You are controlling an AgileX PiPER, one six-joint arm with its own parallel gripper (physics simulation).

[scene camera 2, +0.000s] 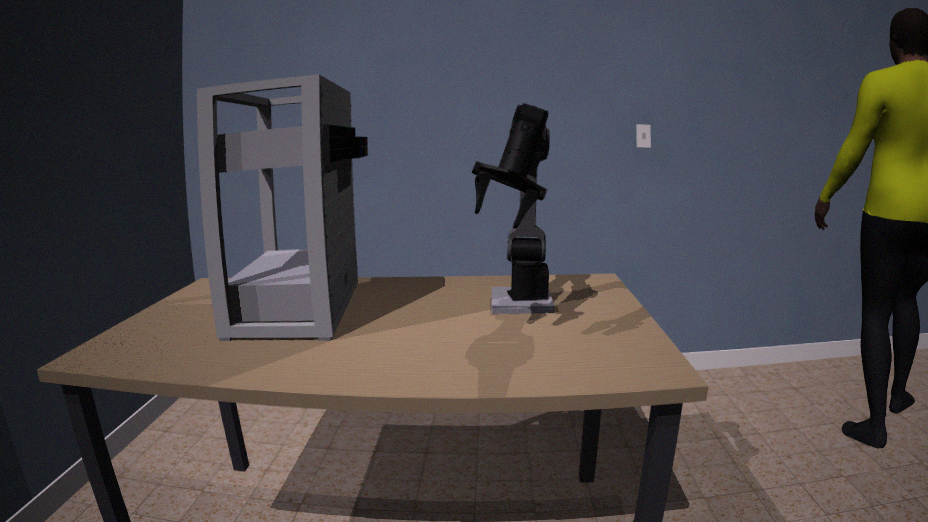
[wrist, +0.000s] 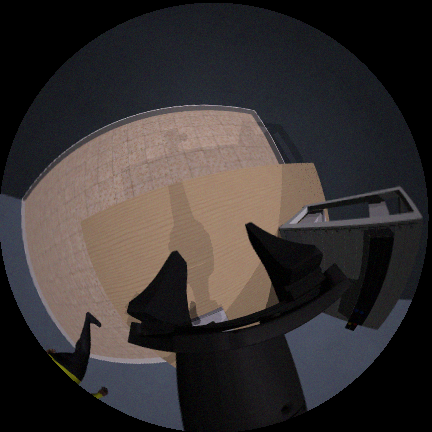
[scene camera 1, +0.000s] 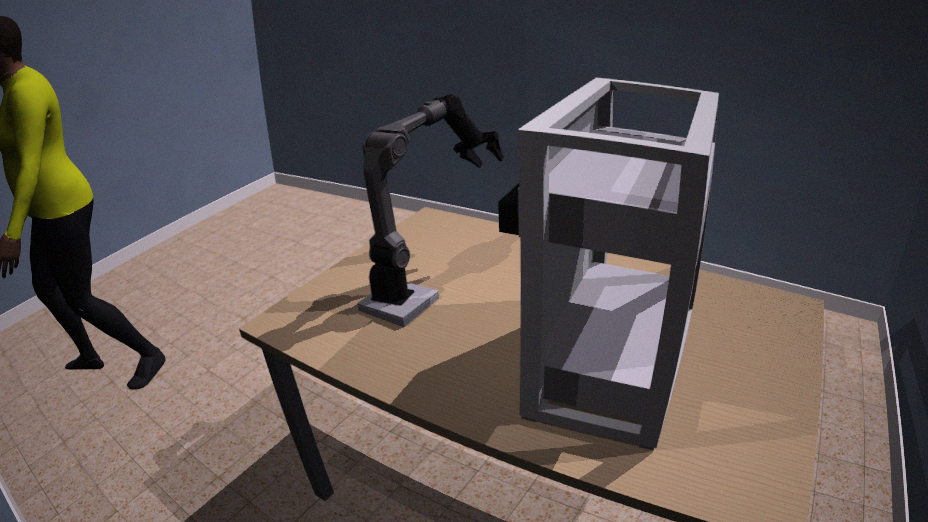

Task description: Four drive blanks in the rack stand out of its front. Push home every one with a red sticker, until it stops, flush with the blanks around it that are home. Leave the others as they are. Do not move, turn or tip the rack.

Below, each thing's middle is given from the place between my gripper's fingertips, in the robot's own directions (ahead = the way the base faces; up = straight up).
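Grey rack [scene camera 1: 605,338]: 440 mm to the right of my hand, 450 mm ahead of it, 10 mm above it.
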